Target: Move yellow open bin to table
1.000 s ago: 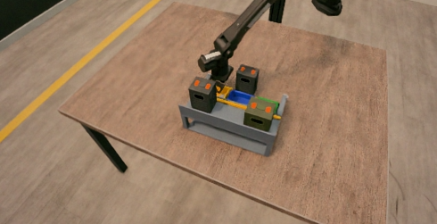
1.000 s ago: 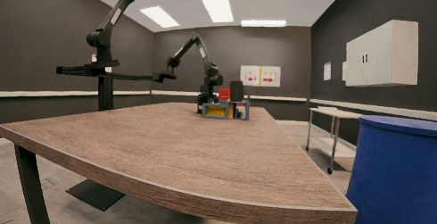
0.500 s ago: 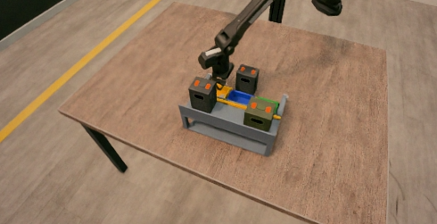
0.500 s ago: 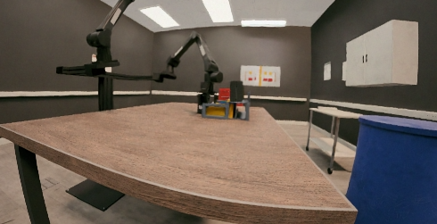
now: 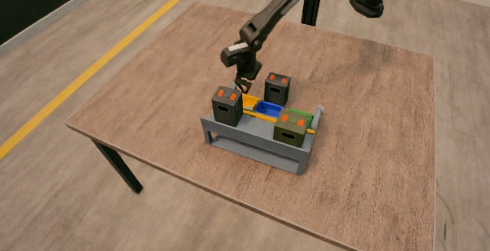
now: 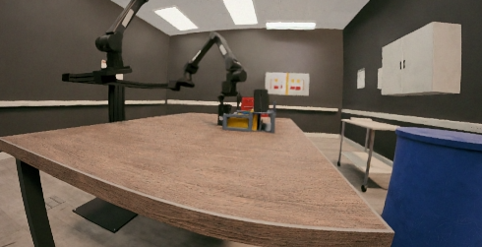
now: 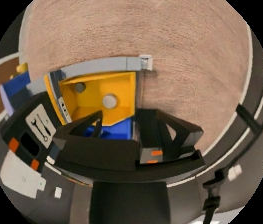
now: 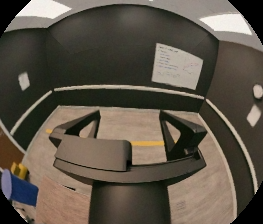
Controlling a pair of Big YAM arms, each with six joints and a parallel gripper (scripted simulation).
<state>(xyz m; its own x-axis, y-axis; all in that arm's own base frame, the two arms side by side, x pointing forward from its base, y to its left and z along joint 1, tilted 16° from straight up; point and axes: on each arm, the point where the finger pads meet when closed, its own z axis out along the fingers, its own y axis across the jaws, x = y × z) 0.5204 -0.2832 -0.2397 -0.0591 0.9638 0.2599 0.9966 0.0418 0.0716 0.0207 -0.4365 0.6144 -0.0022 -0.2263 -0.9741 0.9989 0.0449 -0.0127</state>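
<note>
My left hand is 7 cm short of the yellow open bin and 7 cm above it. Round my left hand: grey shelf 10 cm ahead, 12 cm to the left, 4 cm below; dark lidded bin 7 cm behind, 10 cm to the left, 5 cm below.
</note>
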